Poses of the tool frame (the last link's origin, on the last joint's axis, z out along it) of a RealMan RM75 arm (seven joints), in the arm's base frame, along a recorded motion.
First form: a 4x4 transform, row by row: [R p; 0 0 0 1], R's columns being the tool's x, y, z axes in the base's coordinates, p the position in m. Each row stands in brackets.
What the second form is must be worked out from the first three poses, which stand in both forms.
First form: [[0.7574 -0.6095 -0.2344 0.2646], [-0.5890 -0.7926 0.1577 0.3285], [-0.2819 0.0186 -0.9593 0.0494], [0 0 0 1]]
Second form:
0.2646 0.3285 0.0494
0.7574 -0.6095 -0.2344
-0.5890 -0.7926 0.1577
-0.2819 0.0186 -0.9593

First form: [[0.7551 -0.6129 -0.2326 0.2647], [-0.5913 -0.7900 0.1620 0.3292], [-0.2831 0.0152 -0.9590 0.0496], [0 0 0 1]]
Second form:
0.2647 0.3292 0.0496
0.7551 -0.6129 -0.2326
-0.5913 -0.7900 0.1620
-0.2831 0.0152 -0.9590

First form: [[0.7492 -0.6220 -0.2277 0.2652], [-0.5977 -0.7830 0.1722 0.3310], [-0.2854 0.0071 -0.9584 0.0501], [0 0 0 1]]
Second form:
0.2652 0.3310 0.0501
0.7492 -0.6220 -0.2277
-0.5977 -0.7830 0.1722
-0.2854 0.0071 -0.9584

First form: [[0.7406 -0.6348 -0.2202 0.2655], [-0.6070 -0.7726 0.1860 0.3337], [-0.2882 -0.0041 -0.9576 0.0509], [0 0 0 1]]
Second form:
0.2655 0.3337 0.0509
0.7406 -0.6348 -0.2202
-0.6070 -0.7726 0.1860
-0.2882 -0.0041 -0.9576

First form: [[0.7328 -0.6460 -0.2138 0.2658], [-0.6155 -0.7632 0.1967 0.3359], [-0.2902 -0.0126 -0.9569 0.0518], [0 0 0 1]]
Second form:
0.2658 0.3359 0.0518
0.7328 -0.6460 -0.2138
-0.6155 -0.7632 0.1967
-0.2902 -0.0126 -0.9569

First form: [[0.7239 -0.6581 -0.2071 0.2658], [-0.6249 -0.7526 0.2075 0.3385], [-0.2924 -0.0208 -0.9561 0.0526], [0 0 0 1]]
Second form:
0.2658 0.3385 0.0526
0.7239 -0.6581 -0.2071
-0.6249 -0.7526 0.2075
-0.2924 -0.0208 -0.9561

